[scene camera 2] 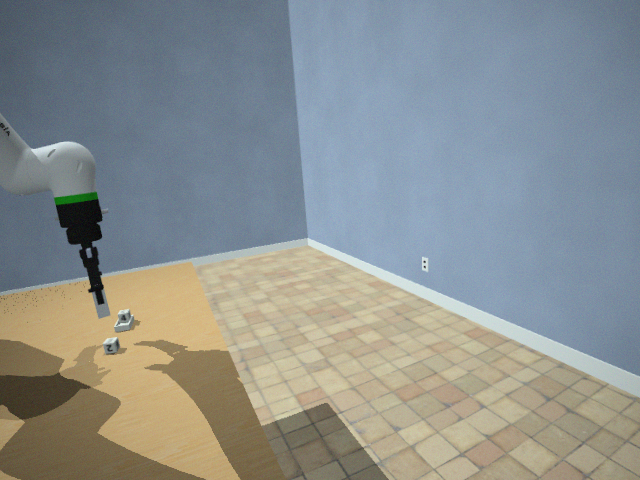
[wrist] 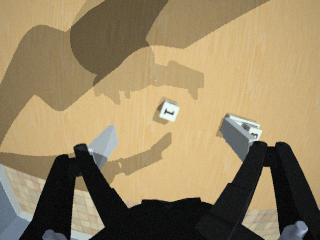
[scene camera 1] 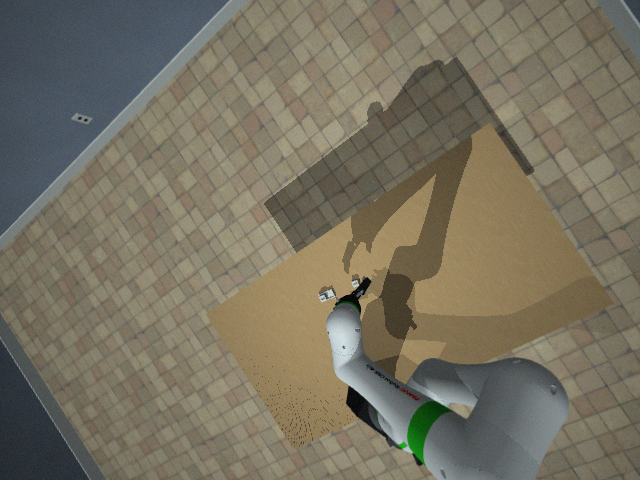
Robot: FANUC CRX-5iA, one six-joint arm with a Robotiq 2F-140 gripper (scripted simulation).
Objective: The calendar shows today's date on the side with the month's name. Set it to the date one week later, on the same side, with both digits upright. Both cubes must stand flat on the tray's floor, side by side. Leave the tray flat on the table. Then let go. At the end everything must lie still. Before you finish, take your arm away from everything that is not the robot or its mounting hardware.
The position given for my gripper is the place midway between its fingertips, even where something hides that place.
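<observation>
My gripper is visible in scene camera 2 [scene camera 2: 102,307] and in the wrist view [wrist: 169,131].
</observation>
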